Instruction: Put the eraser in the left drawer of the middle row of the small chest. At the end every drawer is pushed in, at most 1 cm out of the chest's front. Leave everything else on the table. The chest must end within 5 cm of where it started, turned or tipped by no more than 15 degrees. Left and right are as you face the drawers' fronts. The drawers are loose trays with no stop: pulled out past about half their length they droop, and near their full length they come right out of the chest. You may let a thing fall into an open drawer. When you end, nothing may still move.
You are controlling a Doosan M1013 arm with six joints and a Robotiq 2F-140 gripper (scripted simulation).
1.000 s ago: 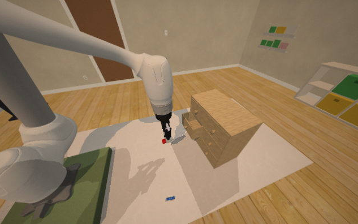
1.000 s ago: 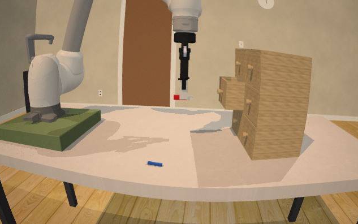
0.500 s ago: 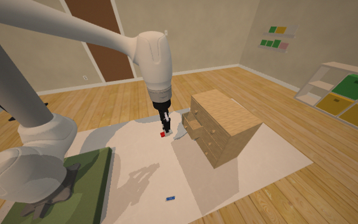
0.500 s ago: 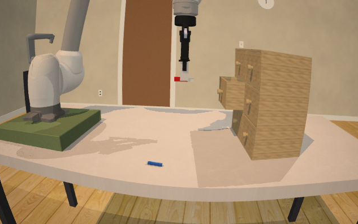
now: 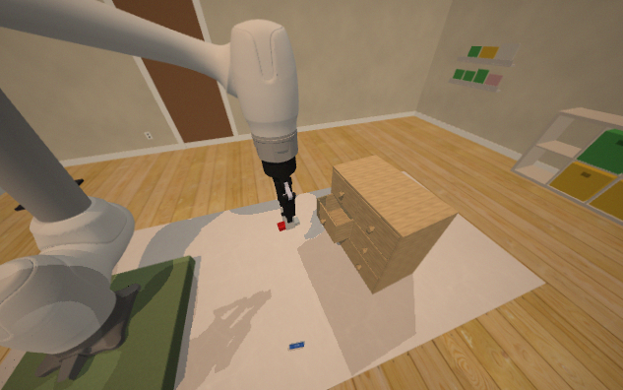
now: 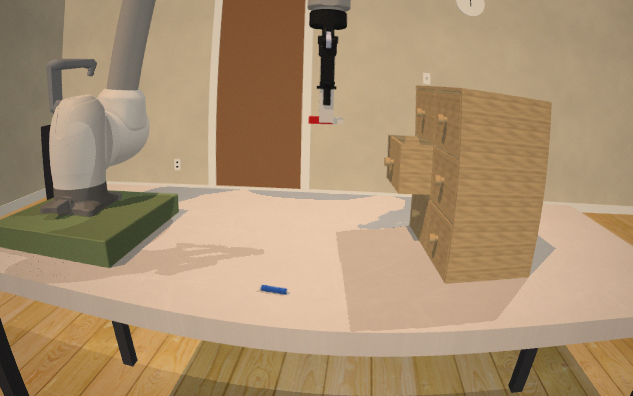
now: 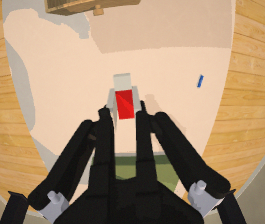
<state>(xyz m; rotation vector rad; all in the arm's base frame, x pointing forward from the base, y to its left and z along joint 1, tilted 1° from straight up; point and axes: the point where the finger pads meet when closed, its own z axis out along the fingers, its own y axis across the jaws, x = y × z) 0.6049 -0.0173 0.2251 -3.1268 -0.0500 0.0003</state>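
Right now my hand is 1 cm short of the white eraser and 3 cm above it. From my hand the other things lie so: small blue stick: 7 cm behind, 24 cm to the right, 27 cm below.
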